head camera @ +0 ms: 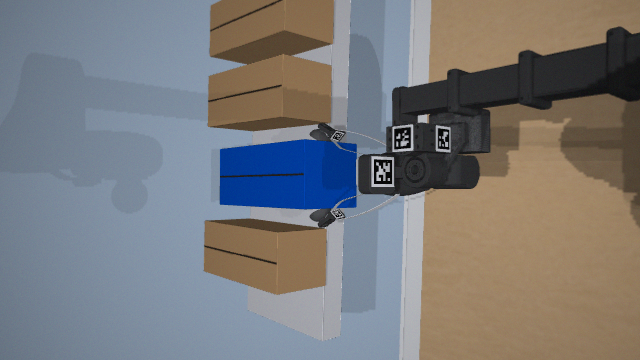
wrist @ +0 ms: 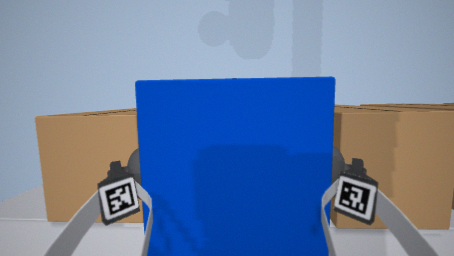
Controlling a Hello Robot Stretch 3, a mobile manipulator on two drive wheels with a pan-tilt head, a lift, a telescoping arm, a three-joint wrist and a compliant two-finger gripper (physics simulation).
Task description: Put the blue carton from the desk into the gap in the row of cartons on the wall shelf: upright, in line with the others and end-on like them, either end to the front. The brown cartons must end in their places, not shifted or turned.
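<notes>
The blue carton (head camera: 262,190) (wrist: 235,115) is upright and end-on in the gap of the row, roughly parallel to the brown cartons. Its front end stands farther out than theirs. My gripper (head camera: 322,175) (wrist: 234,163) is shut on its two sides near the front end. In the head view, one brown carton (head camera: 265,255) stands below it and two others (head camera: 270,95) (head camera: 255,25) above it, with narrow spaces beside the blue one. The white wall shelf (head camera: 287,310) (wrist: 25,237) carries the row. The blue carton's underside is hidden, so contact with the shelf cannot be told.
The pale blue wall (head camera: 100,280) (wrist: 75,50) is behind the row. In the wrist view, a brown carton (wrist: 90,170) is close at the left and brown cartons (wrist: 425,170) are close at the right. The arm (head camera: 490,82) reaches in over the brown floor (head camera: 525,280).
</notes>
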